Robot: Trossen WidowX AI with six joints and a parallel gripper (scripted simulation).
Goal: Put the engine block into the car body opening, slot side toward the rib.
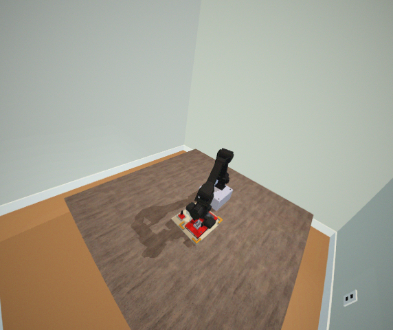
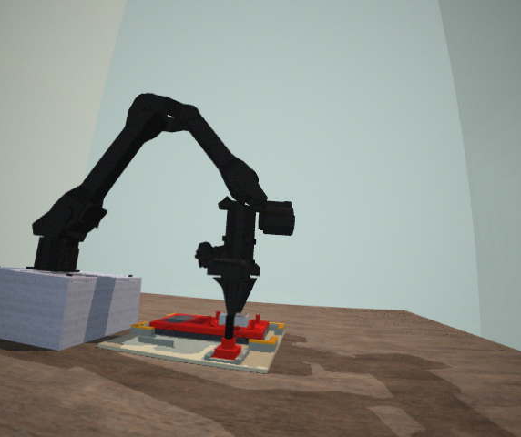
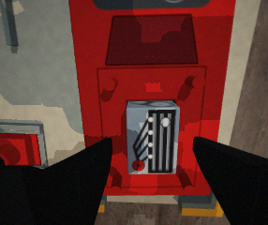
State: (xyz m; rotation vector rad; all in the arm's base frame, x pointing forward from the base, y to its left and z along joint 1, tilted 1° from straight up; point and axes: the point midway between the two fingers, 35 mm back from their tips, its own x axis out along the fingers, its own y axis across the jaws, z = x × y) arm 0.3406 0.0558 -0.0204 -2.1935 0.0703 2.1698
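The engine block is 2 cm below my gripper tip. From my gripper tip the other things lie so: black post 13 cm to the right, 1 cm below, 1 cm ahead.
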